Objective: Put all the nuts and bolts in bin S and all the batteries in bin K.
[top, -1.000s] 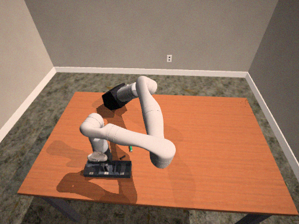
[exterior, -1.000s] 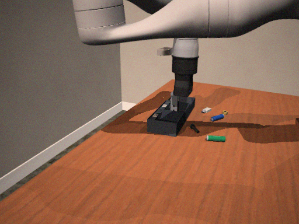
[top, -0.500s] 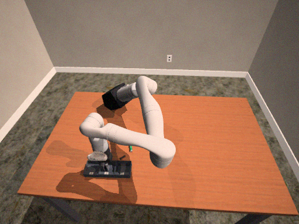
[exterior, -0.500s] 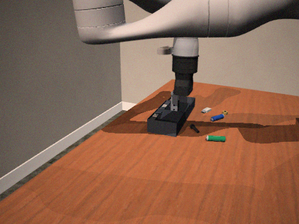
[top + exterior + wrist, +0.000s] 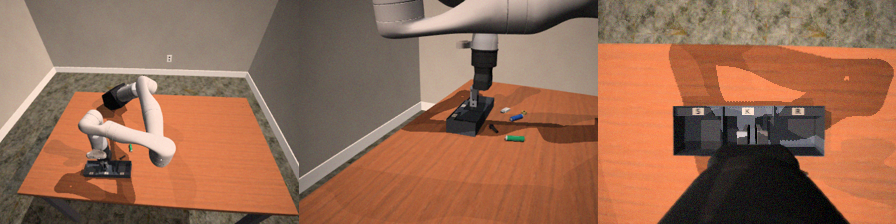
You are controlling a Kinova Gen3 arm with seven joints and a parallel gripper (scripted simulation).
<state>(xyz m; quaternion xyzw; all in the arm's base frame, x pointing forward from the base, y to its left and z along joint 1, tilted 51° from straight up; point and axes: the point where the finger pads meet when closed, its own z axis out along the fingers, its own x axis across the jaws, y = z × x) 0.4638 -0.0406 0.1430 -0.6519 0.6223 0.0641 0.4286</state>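
My hand is 1 cm to the right of the three-compartment bin tray and 4 cm above it. Round my hand: blue battery (12 cm behind, 6 cm to the right, 5 cm below); USB stick (7 cm behind, 10 cm to the right, 5 cm below); black bolt (9 cm behind, 5 cm to the left, 5 cm below).
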